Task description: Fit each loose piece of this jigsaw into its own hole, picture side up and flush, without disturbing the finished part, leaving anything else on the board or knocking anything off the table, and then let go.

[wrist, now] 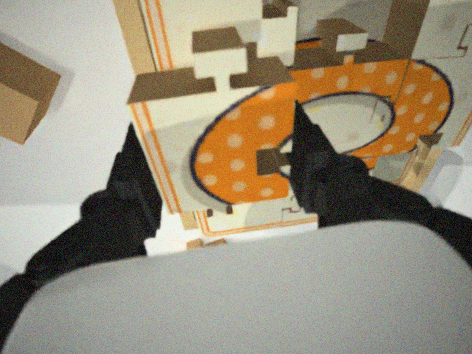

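My gripper (218,136) is shut on a cream jigsaw piece (235,140) with an orange dotted arc, a striped left edge and a square knob at its top. The piece is held picture side up between the two black fingers, over the lower left part of the jigsaw board (430,42). It hides what lies beneath it. An orange dotted piece (342,80) with a knob shows to the right of the held piece, beside a grey-floored hole (352,17) at the top. Whether it sits flush is not clear. The hole's brown side wall shows.
A brown block (25,95) lies on the white table (60,165) at the left. Small brown pieces show below the board, partly hidden by the gripper's grey body (240,300). A pale, blurred object (445,172) stands by the board's right lower edge.
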